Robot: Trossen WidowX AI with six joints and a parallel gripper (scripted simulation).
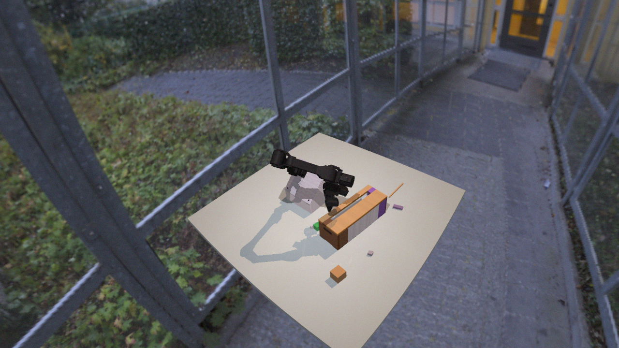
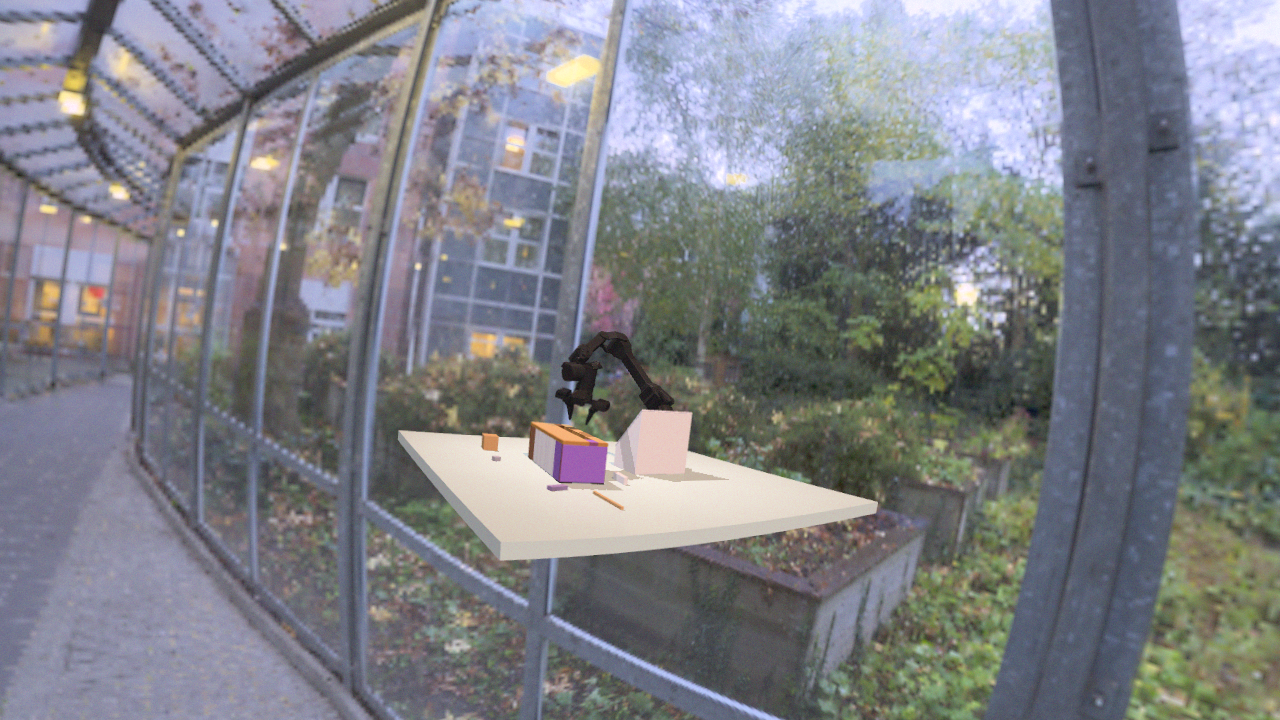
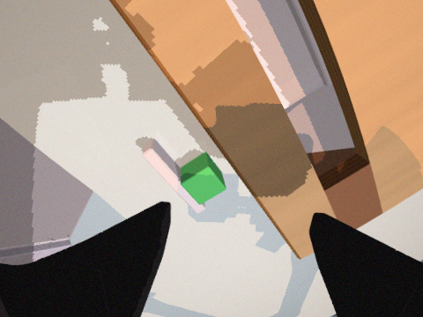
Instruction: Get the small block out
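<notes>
Now: gripper tip 50 mm past the green block, 50 mm to the left of it and 130 mm above it. The rest, counted from my gripper tip: box: 50 mm ahead, 100 mm to the left, 90 mm below; then purple flat piece: 230 mm ahead, 360 mm to the left, 140 mm below; then orange cube: 250 mm ahead, 230 mm to the right, 120 mm below.
</notes>
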